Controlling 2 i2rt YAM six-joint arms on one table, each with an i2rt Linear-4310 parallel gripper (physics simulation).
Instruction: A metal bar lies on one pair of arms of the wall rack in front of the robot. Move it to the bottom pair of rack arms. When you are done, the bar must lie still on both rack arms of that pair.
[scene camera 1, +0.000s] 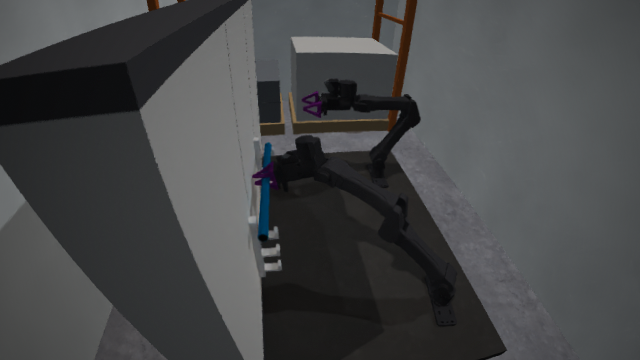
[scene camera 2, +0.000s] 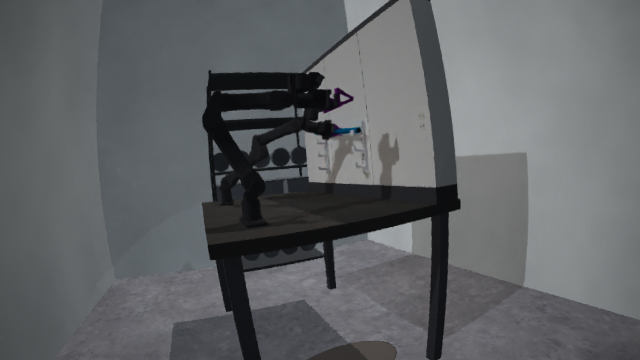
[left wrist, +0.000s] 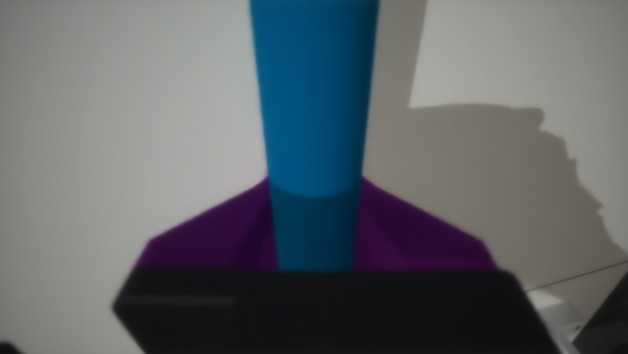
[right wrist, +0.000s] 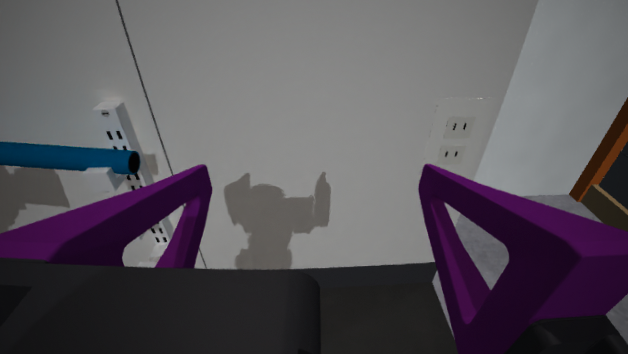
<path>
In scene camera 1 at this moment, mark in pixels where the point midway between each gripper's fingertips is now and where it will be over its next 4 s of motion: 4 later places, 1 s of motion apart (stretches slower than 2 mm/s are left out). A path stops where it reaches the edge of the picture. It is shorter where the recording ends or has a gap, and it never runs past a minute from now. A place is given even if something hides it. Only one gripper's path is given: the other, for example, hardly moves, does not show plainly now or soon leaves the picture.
My left gripper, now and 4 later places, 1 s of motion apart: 253, 179; 281, 182; 280, 189; 281, 197; 281, 211
</path>
